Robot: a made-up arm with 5 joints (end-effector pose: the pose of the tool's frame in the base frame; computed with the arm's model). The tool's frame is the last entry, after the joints.
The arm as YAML. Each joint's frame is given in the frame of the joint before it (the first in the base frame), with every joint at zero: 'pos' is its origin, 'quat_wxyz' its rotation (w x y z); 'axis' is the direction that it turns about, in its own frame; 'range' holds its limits. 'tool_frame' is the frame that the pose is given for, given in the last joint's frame.
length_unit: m
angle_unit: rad
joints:
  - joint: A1
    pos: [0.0, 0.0, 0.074]
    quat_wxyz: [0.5, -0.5, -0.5, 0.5]
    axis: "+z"
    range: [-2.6, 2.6]
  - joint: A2
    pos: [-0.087, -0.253, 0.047]
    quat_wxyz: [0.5, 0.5, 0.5, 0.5]
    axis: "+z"
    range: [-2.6, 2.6]
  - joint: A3
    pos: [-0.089, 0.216, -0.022]
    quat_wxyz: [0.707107, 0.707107, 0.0, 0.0]
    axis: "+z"
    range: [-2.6, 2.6]
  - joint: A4
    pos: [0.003, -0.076, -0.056]
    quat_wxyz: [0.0, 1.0, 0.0, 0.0]
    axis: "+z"
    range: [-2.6, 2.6]
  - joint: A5
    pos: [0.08, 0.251, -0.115]
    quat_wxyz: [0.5, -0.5, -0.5, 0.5]
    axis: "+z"
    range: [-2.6, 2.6]
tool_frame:
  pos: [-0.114, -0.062, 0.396]
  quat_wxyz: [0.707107, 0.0, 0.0, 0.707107]
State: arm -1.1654 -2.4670 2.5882 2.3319 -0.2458
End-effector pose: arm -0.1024 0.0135 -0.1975 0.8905 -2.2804 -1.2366
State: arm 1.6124 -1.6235 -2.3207 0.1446 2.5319
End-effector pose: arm -0.1758 0.0564 -0.3634 -2.2851 1.0876 -1.0837
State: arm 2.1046 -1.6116 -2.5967 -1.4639 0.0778
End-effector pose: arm -0.4311 -0.0836 -0.0860 2.1856 1.8635 -1.0236
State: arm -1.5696 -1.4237 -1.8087 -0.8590 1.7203
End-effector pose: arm -0.6938 -0.0855 0.0455 -0.0019 -0.6231 0.2873
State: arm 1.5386 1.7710 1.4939 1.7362 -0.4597
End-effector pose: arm 0.3271 0.3372 0.2388 -1.6605 1.3101 -1.4626
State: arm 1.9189 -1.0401 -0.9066 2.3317 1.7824
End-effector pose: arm -0.0039 -0.1139 -0.0392 1.6460 -0.3131 2.1033
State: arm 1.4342 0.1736 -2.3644 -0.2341 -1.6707
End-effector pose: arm -0.0585 0.4435 -0.1854 2.0882 1.9527 -0.5115
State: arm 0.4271 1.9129 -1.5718 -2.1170 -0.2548
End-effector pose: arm 0.3650 -0.2215 0.5112 -0.1390 1.7268 -1.0822
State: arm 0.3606 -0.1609 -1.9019 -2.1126 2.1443
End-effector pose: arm -0.3265 -0.2630 0.8222 -0.2551 0.0707 2.1798
